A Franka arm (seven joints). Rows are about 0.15 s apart.
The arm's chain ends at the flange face. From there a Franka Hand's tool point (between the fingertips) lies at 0.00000 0.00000 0.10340 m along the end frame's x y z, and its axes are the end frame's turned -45 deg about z.
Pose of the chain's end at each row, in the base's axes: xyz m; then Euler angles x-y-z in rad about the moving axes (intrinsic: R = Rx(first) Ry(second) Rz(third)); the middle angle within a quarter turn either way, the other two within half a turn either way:
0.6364 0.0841 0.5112 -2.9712 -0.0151 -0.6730
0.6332 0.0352 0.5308 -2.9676 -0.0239 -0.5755
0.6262 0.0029 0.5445 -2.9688 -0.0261 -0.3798
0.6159 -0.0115 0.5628 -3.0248 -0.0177 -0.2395
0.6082 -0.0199 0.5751 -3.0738 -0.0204 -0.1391
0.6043 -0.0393 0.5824 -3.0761 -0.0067 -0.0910
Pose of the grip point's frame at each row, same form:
0.6348 0.1016 0.4093 -2.9712 -0.0151 -1.4584
0.6307 0.0531 0.4290 -2.9676 -0.0239 -1.3609
0.6235 0.0207 0.4427 -2.9688 -0.0261 -1.1652
0.6141 0.0005 0.4601 -3.0248 -0.0177 -1.0249
0.6061 -0.0129 0.4720 -3.0738 -0.0204 -0.9245
0.6036 -0.0325 0.4792 -3.0761 -0.0067 -0.8764

